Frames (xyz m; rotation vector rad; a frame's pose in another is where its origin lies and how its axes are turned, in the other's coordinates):
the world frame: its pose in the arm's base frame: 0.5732 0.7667 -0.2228 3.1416 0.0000 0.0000
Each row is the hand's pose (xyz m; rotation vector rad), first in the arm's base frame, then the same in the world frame.
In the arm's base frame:
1: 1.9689 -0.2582 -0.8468 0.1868 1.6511 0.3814
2: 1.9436 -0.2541 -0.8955 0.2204 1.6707 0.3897
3: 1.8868 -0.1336 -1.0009 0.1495 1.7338 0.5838
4: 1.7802 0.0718 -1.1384 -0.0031 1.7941 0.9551
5: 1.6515 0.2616 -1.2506 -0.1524 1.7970 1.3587
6: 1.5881 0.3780 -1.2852 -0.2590 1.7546 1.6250
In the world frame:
1: 1.3957 1.0249 0.6240 -1.9657 0.5030 -2.1777
2: 1.3704 1.0208 0.6727 -1.9212 0.5077 -2.1767
3: 1.3136 0.9003 0.7781 -1.8340 0.7625 -2.2645
4: 1.2070 0.6949 0.9156 1.6529 -1.2540 2.3556
5: 1.0783 0.5051 1.0278 1.2935 -1.6455 2.1764
6: 1.0149 0.3887 1.0624 1.0633 -1.8627 2.0113

